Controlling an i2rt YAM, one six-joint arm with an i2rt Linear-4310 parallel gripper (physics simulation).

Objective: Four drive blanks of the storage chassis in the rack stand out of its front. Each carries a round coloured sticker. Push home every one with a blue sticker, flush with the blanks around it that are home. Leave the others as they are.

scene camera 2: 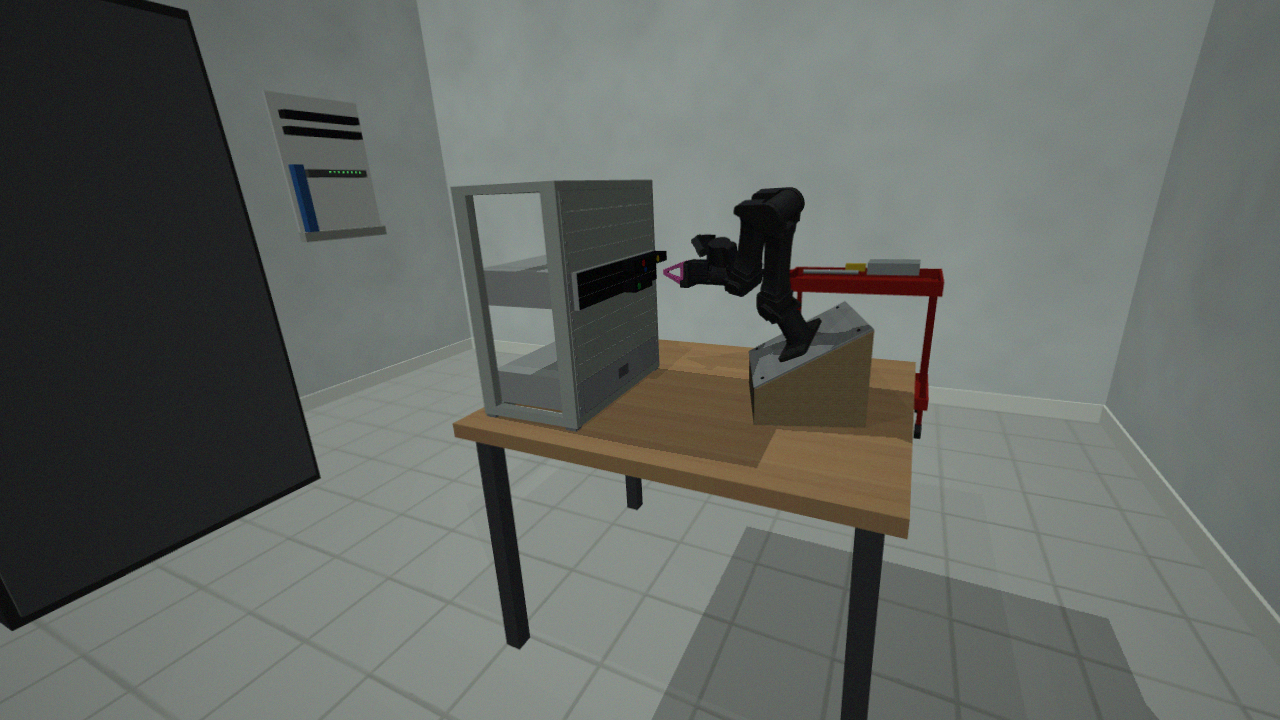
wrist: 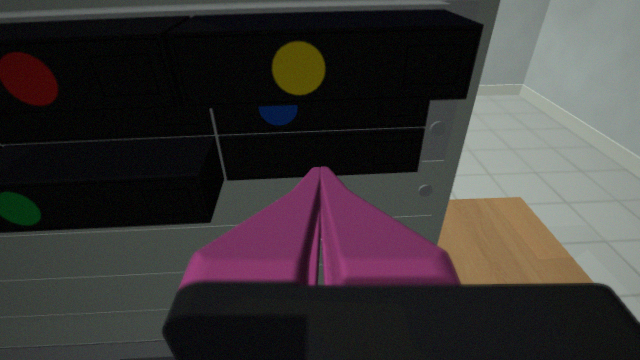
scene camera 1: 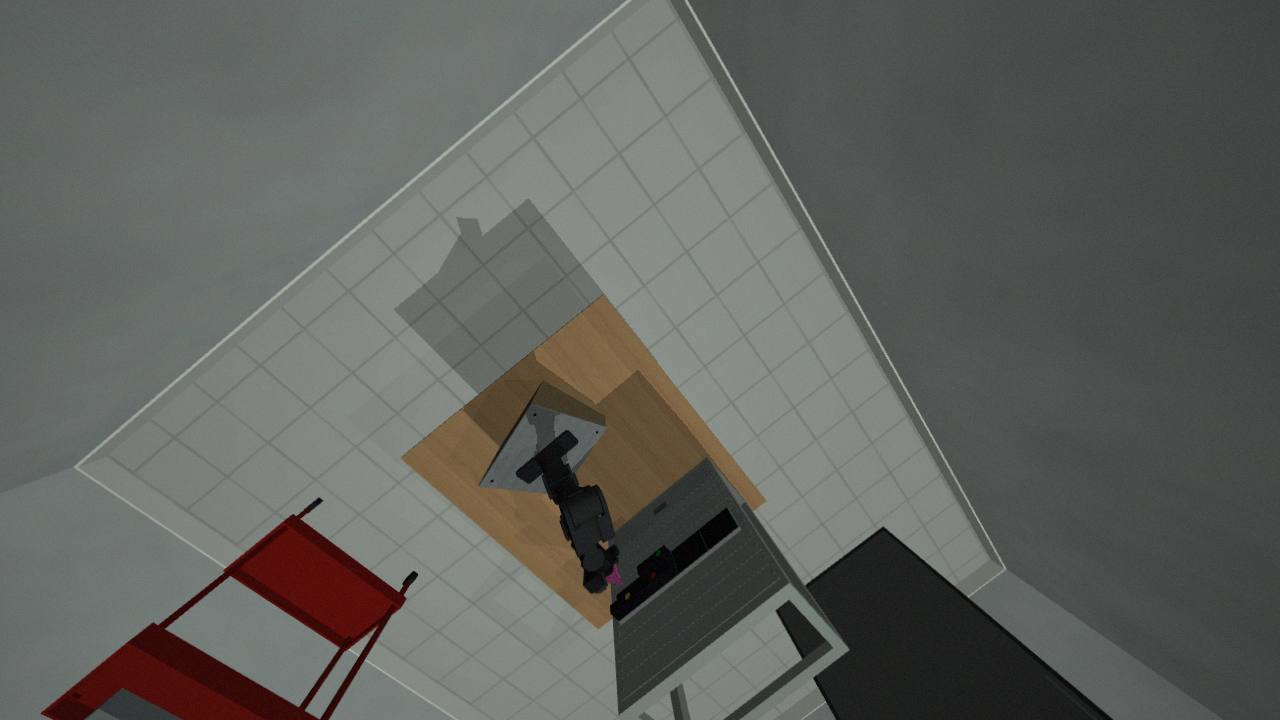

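Note:
The black storage chassis (scene camera 1: 716,531) (scene camera 2: 599,284) sits in the grey rack (scene camera 1: 698,617) (scene camera 2: 565,358). The yellow-stickered blank (scene camera 1: 627,597) (scene camera 2: 661,257) (wrist: 380,70) stands out at the top right in the wrist view. The red-stickered blank (wrist: 110,75) beside it and the green-stickered blank (wrist: 110,200) lower left stand out too. The blue-stickered blank (wrist: 350,117) sits back under the yellow one and looks level with the blank below it; the yellow one hides its upper part. My gripper (scene camera 1: 615,577) (scene camera 2: 666,272) (wrist: 320,180) is shut and empty, its pink tips apart from the chassis front.
The arm stands on a wedge-shaped base (scene camera 1: 572,438) (scene camera 2: 810,389) on the wooden table (scene camera 1: 572,344) (scene camera 2: 832,474). A red cart (scene camera 1: 317,582) (scene camera 2: 868,282) is behind the table in scene camera 2. A large dark panel (scene camera 1: 930,635) (scene camera 2: 134,313) stands beyond the rack's other side.

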